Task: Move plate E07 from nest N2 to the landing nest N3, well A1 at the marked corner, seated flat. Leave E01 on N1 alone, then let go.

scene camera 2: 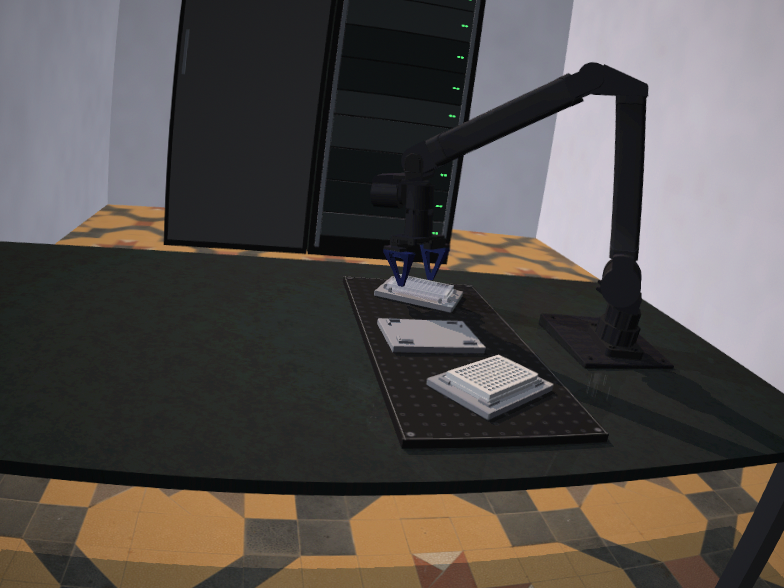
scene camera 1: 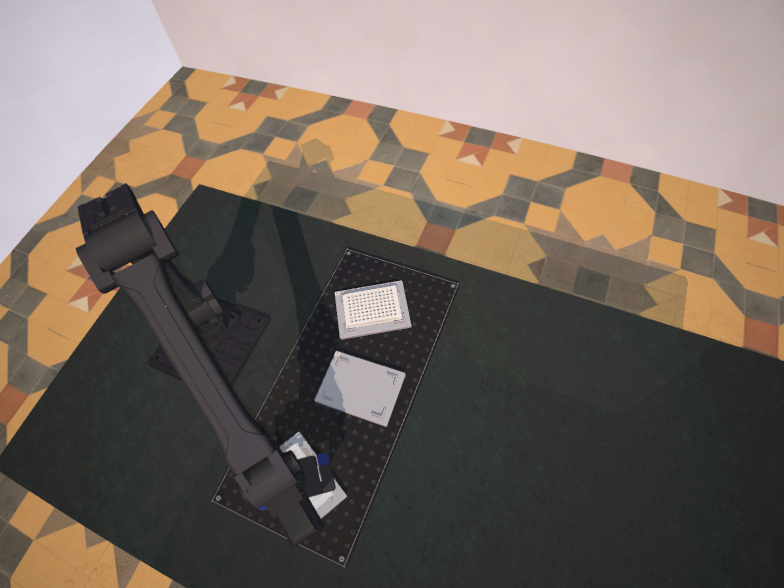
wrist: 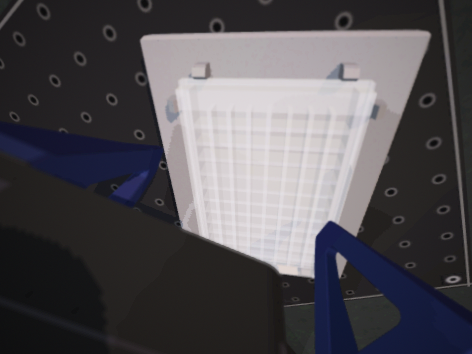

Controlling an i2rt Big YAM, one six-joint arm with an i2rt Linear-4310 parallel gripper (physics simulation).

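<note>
A clear gridded plate sits on a pale nest at the far end of the board in scene view 2. A white 96-well plate sits on the opposite end nest. The middle nest bears no plate and has raised corner pieces. No plate or nest numbers are readable, nor is the clear plate's A1 corner. My gripper is open and empty, low over the clear plate, with its blue fingertips towards opposite long sides. Their exact height beside the rim is unclear. The wrist housing hides the plate's lower left.
The three nests stand in a row on a black perforated board on the dark table. The arm's base plate stands beside the board. A dark server cabinet stands behind the table.
</note>
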